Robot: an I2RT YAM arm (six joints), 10 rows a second.
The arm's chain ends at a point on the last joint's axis. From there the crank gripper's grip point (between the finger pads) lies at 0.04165 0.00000 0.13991 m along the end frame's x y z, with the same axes.
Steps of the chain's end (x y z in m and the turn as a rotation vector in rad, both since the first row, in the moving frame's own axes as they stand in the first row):
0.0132, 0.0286, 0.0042, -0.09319, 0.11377, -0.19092
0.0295, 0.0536, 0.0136, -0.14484, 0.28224, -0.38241
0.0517, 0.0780, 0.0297, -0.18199, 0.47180, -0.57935
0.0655, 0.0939, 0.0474, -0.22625, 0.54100, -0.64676
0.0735, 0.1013, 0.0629, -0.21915, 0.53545, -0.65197
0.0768, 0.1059, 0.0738, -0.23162, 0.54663, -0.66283
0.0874, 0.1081, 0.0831, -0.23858, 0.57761, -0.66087
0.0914, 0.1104, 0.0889, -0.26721, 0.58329, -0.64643
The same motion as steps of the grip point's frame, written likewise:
0.0292, 0.0319, -0.0016, -0.09319, 0.11377, -0.19092
0.0666, 0.0495, -0.0034, -0.14484, 0.28224, -0.38241
0.1073, 0.0593, -0.0030, -0.18199, 0.47180, -0.57935
0.1276, 0.0727, 0.0079, -0.22625, 0.54100, -0.64676
0.1348, 0.0792, 0.0241, -0.21915, 0.53545, -0.65197
0.1392, 0.0839, 0.0338, -0.23162, 0.54663, -0.66283
0.1528, 0.0856, 0.0398, -0.23858, 0.57761, -0.66087
0.1587, 0.0918, 0.0443, -0.26721, 0.58329, -0.64643

